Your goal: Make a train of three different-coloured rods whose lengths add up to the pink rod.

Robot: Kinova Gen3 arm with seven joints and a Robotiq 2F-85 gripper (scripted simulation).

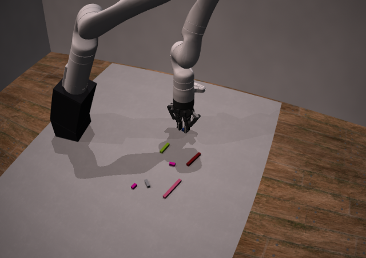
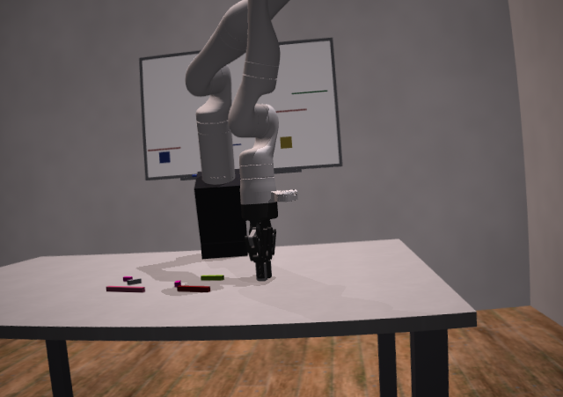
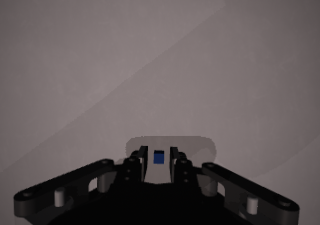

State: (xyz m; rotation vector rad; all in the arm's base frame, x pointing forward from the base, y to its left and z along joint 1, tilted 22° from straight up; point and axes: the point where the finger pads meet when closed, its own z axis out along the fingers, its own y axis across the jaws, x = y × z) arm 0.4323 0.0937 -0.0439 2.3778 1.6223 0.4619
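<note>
Now: hand 1 cm above the blue rod. Round my hand: lime rod 11 cm to the right, 4 cm behind, 1 cm below; pink rod 29 cm to the right, 3 cm ahead, 1 cm below; red rod 14 cm to the right, 7 cm ahead, 1 cm below.
</note>
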